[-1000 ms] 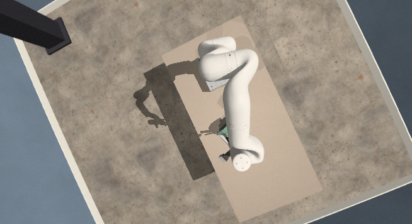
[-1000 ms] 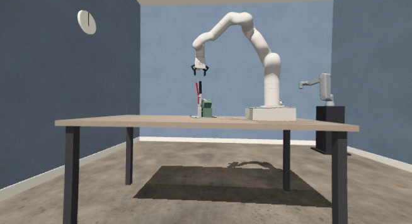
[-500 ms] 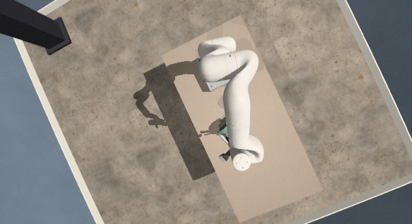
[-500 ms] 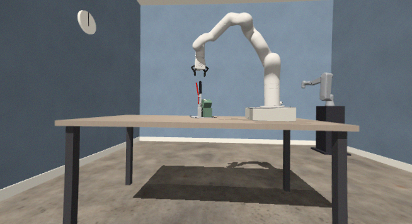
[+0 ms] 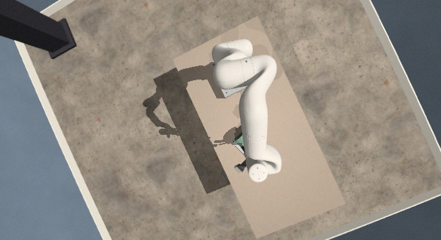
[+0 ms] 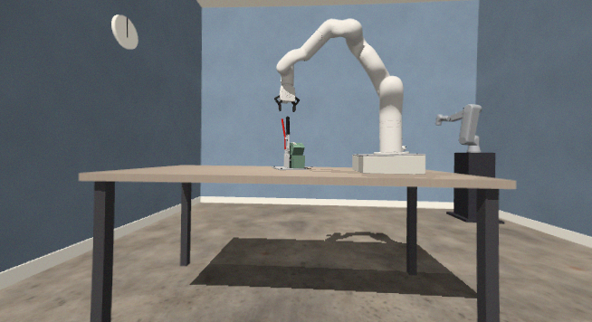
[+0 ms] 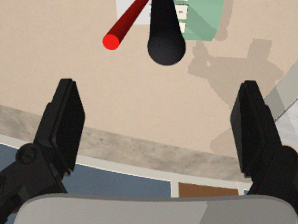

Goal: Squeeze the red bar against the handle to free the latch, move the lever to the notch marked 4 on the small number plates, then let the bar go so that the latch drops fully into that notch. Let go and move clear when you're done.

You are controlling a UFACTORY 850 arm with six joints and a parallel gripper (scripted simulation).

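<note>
The red bar lies 10 mm ahead of my hand, 20 mm to the left of it and 190 mm below it.
</note>
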